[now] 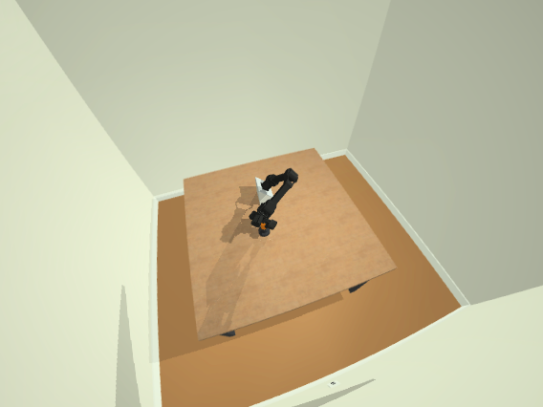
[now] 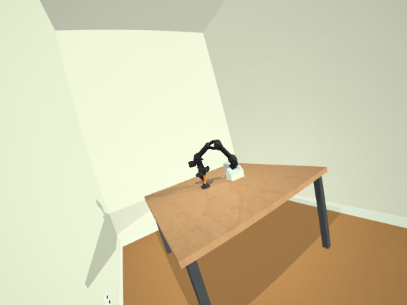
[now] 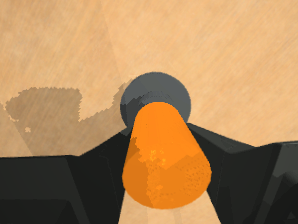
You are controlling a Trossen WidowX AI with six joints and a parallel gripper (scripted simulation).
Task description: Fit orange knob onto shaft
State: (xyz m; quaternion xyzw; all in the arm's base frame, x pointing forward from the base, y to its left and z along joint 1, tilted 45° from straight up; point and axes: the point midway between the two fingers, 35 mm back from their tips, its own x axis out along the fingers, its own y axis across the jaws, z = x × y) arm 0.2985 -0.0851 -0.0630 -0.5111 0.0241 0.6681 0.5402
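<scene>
My gripper tip is 3 cm below the orange knob. Also, from my gripper tip: pedestal: 4 cm below.
</scene>
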